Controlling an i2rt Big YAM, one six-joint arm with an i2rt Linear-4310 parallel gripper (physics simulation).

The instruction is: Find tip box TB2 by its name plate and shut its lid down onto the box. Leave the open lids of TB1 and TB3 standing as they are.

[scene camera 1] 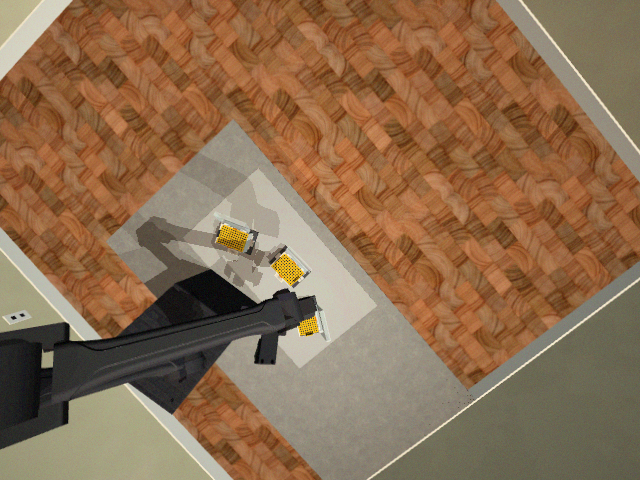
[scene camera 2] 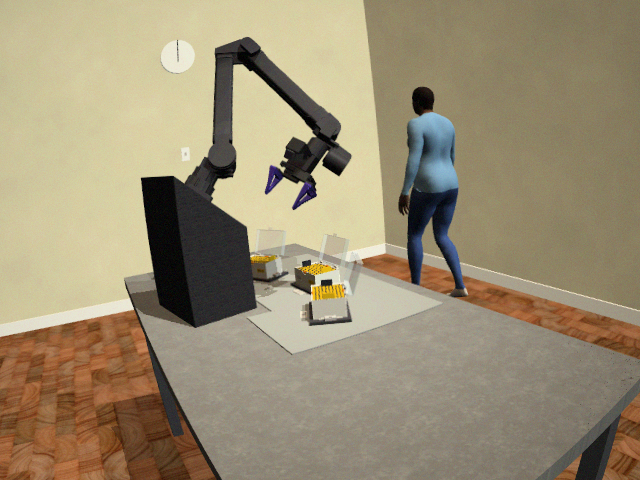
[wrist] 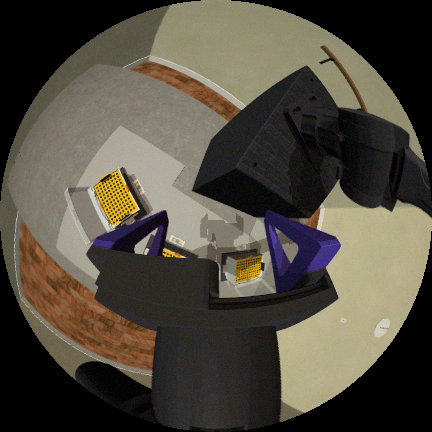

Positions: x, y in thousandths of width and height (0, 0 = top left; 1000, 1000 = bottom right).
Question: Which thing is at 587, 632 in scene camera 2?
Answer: A pale mat.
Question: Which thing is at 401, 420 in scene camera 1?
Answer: A pale mat.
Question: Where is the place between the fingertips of my gripper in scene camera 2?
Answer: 435, 420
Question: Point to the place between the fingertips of my gripper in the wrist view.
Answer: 499, 499
